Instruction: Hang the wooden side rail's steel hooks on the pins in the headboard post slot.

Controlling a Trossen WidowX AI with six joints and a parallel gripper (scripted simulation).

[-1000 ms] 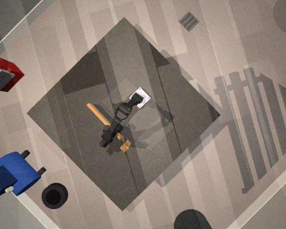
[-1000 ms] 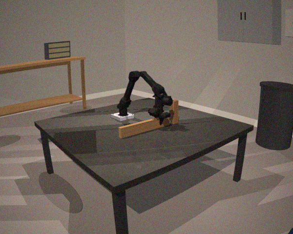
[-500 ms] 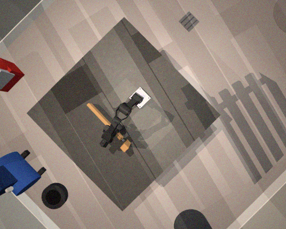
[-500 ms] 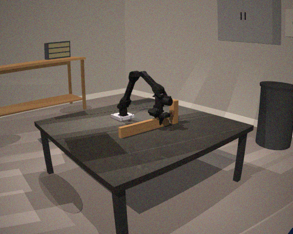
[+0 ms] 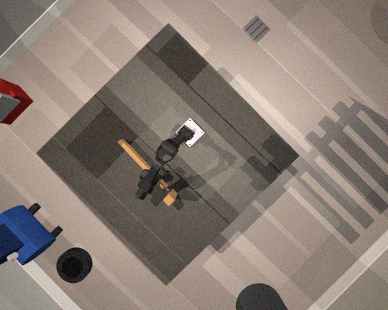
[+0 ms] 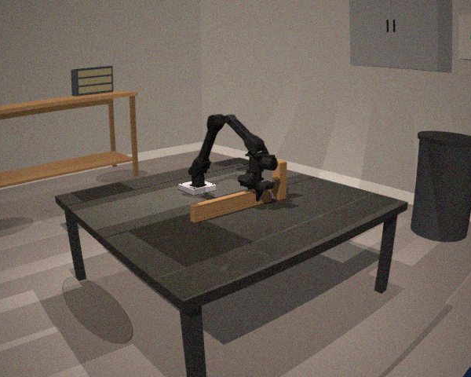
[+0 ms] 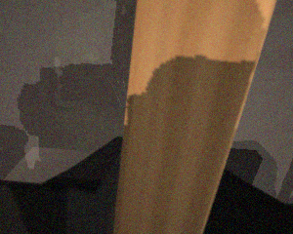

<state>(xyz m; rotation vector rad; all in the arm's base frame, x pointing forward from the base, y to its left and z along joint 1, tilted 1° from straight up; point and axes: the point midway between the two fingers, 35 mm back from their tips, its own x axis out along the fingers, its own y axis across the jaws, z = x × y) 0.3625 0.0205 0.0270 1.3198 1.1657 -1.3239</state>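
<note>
Right now the headboard post is 2 cm ahead of my gripper tip, 15 cm to the left of it and 6 cm above it.
</note>
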